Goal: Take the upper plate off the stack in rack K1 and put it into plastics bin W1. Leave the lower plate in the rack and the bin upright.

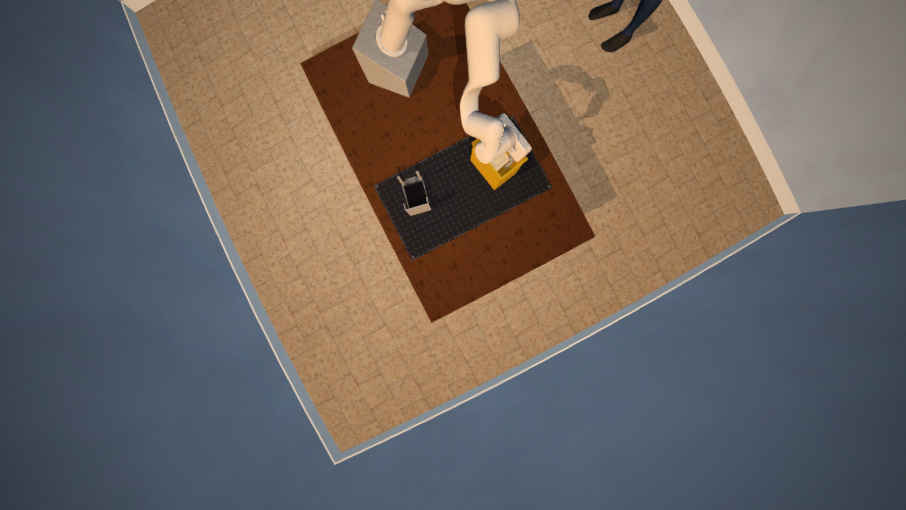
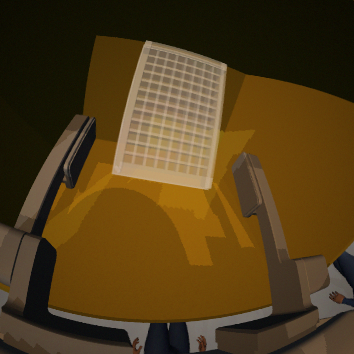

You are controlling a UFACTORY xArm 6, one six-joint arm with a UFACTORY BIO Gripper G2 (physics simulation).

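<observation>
The yellow-orange plastics bin W1 (image 1: 486, 174) (image 2: 295, 125) stands upright on the right part of the dark mat. My gripper (image 1: 503, 162) (image 2: 164, 167) is over and partly inside the bin. It is open, with a gap between each finger pad and the plate. A clear, gridded plate (image 2: 172, 115) is inside the bin beyond the fingertips, apart from both fingers. Whether it rests flat on the bottom is hard to tell. Rack K1 (image 1: 417, 209) stands upright on the left part of the mat. Its inside looks black, and a lower plate cannot be made out there.
The dark dotted mat (image 1: 448, 214) lies on a brown table top (image 1: 507, 243). The arm (image 1: 483, 60) reaches over from the grey base block (image 1: 386, 63) at the back. A person's legs (image 1: 637, 22) show at the upper right. The bin walls surround the fingers.
</observation>
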